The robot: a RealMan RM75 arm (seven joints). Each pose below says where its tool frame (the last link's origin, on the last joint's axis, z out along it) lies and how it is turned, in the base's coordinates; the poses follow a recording.
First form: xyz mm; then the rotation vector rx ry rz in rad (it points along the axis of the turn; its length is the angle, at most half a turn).
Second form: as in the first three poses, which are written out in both.
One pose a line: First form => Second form
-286.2 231.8 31.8 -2.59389 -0.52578 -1.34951 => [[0.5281 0.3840 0.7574 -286.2], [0.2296 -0.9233 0.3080 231.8], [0.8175 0.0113 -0.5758 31.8], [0 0 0 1]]
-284.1 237.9 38.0 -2.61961 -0.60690 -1.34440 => [[0.5207 0.4105 0.7485 -284.1], [0.2899 -0.9097 0.2972 237.9], [0.8030 0.0622 -0.5927 38.0], [0 0 0 1]]
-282.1 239.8 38.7 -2.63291 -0.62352 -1.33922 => [[0.5229 0.4131 0.7456 -282.1], [0.3046 -0.9075 0.2892 239.8], [0.7961 0.0759 -0.6004 38.7], [0 0 0 1]]
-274.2 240.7 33.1 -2.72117 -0.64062 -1.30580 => [[0.5559 0.3897 0.7342 -274.2], [0.3422 -0.9123 0.2250 240.7], [0.7575 0.1261 -0.6405 33.1], [0 0 0 1]]
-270.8 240.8 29.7 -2.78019 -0.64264 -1.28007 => [[0.5805 0.3711 0.7248 -270.8], [0.3595 -0.9155 0.1808 240.8], [0.7306 0.1556 -0.6649 29.7], [0 0 0 1]]
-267.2 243.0 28.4 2.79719 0.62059 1.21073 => [[0.6175 0.3467 0.7061 -267.2], [0.3708 -0.9199 0.1273 243.0], [0.6937 0.1832 -0.6966 28.4], [0 0 0 1]]
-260.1 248.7 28.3 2.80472 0.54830 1.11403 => [[0.6727 0.2995 0.6766 -260.1], [0.3534 -0.9334 0.0618 248.7], [0.6500 0.1976 -0.7338 28.3], [0 0 0 1]]
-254.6 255.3 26.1 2.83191 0.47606 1.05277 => [[0.7151 0.2592 0.6492 -254.6], [0.3163 -0.9482 0.0302 255.3], [0.6234 0.1838 -0.7600 26.1], [0 0 0 1]]
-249.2 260.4 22.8 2.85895 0.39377 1.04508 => [[0.7356 0.2141 0.6427 -249.2], [0.2633 -0.9645 0.0200 260.4], [0.6242 0.1545 -0.7658 22.8], [0 0 0 1]]
